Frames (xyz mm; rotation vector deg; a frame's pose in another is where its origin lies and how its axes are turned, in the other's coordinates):
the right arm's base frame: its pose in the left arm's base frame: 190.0 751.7 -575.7 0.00 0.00 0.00
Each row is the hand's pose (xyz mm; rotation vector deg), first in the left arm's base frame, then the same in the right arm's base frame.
Working: the left arm's base frame: its pose in the right arm's base frame: -190.0 -751.7 575.7 0.00 0.00 0.00

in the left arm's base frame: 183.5 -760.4 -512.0 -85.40 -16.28 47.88
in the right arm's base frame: -6.5 -1512.1 63.7 -85.40 -16.28 47.88
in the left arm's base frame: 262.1 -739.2 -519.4 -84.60 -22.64 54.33
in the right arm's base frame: 72.1 -1490.9 56.3 -84.60 -22.64 54.33
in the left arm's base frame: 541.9 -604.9 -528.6 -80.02 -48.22 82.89
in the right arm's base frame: 351.9 -1356.6 47.1 -80.02 -48.22 82.89
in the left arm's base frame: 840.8 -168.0 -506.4 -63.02 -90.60 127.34
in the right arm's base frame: 650.8 -919.7 69.3 -63.02 -90.60 127.34
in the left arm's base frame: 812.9 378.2 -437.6 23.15 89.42 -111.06
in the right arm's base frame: 622.9 -373.5 138.1 23.15 89.42 -111.06
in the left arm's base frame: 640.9 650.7 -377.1 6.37 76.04 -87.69
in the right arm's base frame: 450.9 -101.0 198.6 6.37 76.04 -87.69
